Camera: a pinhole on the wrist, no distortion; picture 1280 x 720 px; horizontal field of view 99.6 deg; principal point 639.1 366.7 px. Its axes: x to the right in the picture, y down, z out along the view. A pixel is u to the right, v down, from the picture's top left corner.
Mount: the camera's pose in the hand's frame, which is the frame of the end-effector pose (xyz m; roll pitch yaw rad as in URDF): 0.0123 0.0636 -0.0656 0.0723 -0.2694 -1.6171
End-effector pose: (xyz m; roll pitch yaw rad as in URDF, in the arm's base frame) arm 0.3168 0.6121 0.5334 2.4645 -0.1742 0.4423
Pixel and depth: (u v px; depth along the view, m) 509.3 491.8 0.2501
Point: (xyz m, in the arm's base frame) 0.4758 0.4132 0.5337
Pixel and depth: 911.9 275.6 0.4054
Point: 0.3780 0.4014 0.2170
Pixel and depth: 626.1 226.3 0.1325
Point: 0.3374 0.4923 0.5470
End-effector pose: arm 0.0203 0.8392 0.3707 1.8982 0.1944 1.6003
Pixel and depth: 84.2 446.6 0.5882
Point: 0.5981 1.0702 0.9877
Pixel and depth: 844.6 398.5 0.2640
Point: 0.2368 0.8464 0.3359
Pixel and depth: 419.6 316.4 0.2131
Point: 0.1944 0.8586 0.5277
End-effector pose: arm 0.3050 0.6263 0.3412 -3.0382 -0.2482 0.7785
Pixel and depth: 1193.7 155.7 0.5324
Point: -0.0343 0.8133 -0.2455
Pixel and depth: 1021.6 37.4 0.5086
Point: 0.0200 0.6099 -0.2090
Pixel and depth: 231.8 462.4 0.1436
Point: 0.4803 0.5185 0.2851
